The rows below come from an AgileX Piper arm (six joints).
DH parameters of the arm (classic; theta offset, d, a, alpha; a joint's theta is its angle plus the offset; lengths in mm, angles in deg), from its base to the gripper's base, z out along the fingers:
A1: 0 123 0 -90
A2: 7.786 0 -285.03 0
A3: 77.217 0 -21.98 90
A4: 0 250.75 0 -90
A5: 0 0 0 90
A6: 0 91 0 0
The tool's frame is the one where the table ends.
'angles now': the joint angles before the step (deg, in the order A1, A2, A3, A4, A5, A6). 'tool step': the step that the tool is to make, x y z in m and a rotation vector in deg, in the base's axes. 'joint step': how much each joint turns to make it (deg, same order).
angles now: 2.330 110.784 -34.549 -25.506 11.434 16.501
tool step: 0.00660 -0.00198 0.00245 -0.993 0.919 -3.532
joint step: 0.001 0.325 -2.115 0.000 3.381 3.086
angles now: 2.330 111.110 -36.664 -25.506 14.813 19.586
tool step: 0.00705 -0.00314 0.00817 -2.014 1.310 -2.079
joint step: 0.001 -0.677 -2.515 0.002 5.255 1.243
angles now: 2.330 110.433 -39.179 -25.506 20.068 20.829
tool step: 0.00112 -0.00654 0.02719 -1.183 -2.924 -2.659
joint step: -0.921 -5.721 -0.390 0.105 3.740 0.938
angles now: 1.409 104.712 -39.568 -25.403 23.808 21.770
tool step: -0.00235 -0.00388 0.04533 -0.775 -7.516 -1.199
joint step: -0.472 -9.904 -0.001 0.001 2.679 0.073
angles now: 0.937 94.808 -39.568 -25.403 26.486 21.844
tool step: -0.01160 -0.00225 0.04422 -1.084 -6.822 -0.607
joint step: 0.001 -10.152 0.065 0.062 3.514 -0.537
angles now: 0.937 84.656 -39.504 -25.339 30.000 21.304
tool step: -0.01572 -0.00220 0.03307 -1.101 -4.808 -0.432
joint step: -0.002 -8.221 0.045 0.114 3.507 -0.957
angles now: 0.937 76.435 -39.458 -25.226 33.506 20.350
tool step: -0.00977 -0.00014 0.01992 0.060 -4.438 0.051
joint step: -0.001 -5.069 0.016 0.405 0.541 -0.531
